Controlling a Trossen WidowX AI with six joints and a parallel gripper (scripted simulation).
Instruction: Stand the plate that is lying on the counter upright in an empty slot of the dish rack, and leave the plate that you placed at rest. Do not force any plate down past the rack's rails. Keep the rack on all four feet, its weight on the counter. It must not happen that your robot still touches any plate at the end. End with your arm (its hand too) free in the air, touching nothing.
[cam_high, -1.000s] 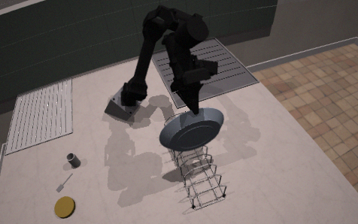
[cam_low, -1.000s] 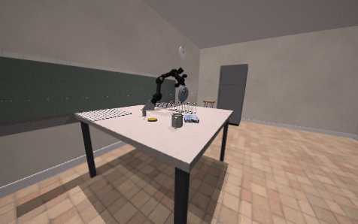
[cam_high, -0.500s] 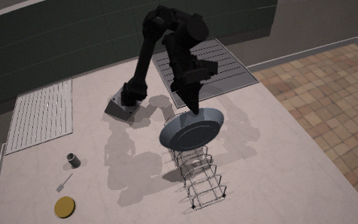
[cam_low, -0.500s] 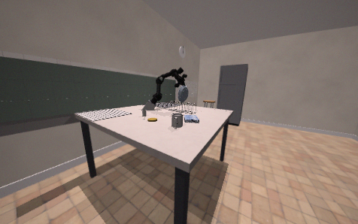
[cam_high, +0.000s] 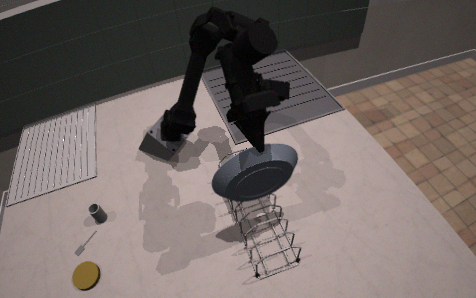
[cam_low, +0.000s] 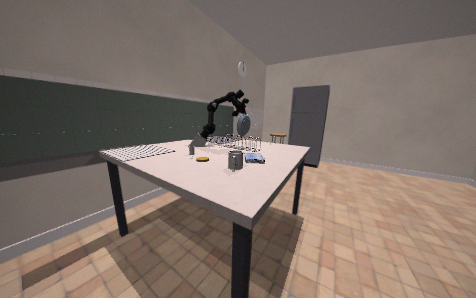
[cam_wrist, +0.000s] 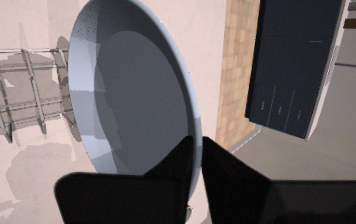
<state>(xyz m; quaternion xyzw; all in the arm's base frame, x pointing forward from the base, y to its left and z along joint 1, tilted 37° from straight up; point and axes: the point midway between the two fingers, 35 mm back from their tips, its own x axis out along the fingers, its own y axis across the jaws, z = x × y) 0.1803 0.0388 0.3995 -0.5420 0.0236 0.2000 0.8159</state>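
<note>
The plate lies 110 mm below my hand and 20 mm ahead of it. From my hand the other things lie so: small spatula (510 mm to the right, 320 mm below, 30 mm ahead); mug (410 mm to the right, 350 mm ahead, 280 mm below); yellow disc (480 mm to the right, 310 mm below, 120 mm ahead).
</note>
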